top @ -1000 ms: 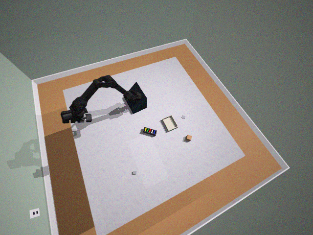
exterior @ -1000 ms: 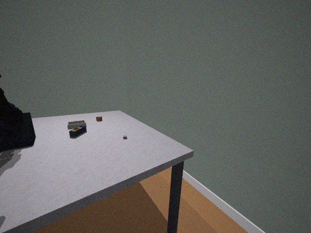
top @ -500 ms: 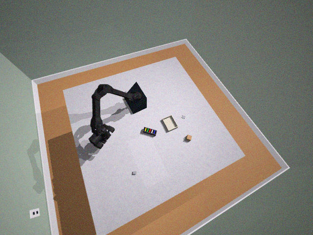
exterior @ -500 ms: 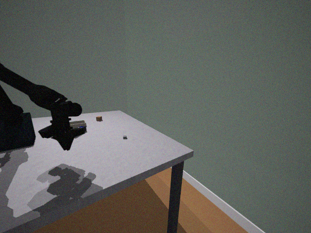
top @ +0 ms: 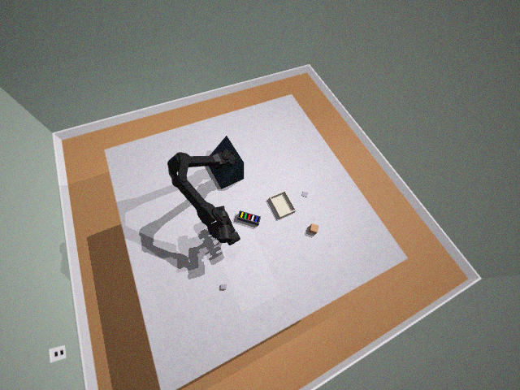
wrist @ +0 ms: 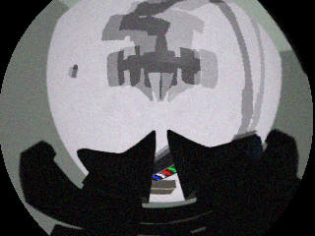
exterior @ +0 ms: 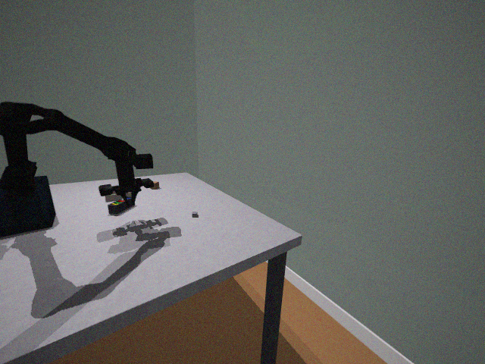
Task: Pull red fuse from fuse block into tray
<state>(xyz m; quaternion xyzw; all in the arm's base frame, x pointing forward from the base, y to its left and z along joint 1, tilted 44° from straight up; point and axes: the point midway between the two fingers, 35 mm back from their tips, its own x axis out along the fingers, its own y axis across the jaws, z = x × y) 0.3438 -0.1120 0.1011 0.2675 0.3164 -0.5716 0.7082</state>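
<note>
Right now my gripper tip is 13 cm to the right of the red fuse, 3 cm past it and 3 cm above it. From my gripper tip the other things lie so: cream tray: 33 cm to the left, 5 cm below, 4 cm behind.
</note>
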